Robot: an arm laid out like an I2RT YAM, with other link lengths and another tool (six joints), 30 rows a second.
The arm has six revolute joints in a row. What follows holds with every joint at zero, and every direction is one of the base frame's. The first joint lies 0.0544 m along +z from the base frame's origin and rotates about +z. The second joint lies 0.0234 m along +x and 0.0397 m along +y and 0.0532 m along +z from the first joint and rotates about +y. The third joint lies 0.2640 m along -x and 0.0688 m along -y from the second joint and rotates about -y. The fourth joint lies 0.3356 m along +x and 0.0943 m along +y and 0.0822 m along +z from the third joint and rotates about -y. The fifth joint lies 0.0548 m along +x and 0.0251 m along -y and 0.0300 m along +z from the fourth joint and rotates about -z. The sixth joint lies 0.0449 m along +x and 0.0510 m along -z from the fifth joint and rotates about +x. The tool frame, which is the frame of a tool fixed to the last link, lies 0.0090 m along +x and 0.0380 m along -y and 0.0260 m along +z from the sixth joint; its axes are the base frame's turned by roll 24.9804, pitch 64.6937 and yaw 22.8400 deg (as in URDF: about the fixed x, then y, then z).
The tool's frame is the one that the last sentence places.
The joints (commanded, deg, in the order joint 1, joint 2, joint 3, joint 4, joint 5, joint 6), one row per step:
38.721, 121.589, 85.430, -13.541, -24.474, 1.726
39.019, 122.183, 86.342, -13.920, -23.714, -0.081
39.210, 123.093, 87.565, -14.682, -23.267, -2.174
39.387, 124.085, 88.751, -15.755, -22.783, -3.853
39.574, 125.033, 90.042, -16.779, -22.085, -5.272
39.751, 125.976, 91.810, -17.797, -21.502, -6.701
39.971, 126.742, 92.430, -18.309, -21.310, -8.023
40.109, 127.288, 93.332, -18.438, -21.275, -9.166
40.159, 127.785, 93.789, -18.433, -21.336, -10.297
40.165, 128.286, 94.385, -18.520, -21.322, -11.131
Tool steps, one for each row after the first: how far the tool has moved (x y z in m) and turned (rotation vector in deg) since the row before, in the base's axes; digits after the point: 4 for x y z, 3 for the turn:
0.0009, 0.0043, 0.0014, -0.857, -1.560, 1.065
0.0018, 0.0044, 0.0001, -0.980, -1.294, 1.374
0.0014, 0.0037, -0.0017, -1.189, -0.686, 1.065
0.0017, 0.0037, -0.0006, -1.141, -0.759, 0.777
0.0030, 0.0048, 0.0027, -0.768, -1.075, 0.861
-0.0003, 0.0033, -0.0031, -0.807, -0.445, 1.076
0.0014, 0.0037, 0.0014, -0.104, -0.926, 0.962
0.0008, 0.0022, -0.0011, -0.212, -0.671, 0.922
0.0014, 0.0019, -0.0004, -0.170, -0.551, 0.613

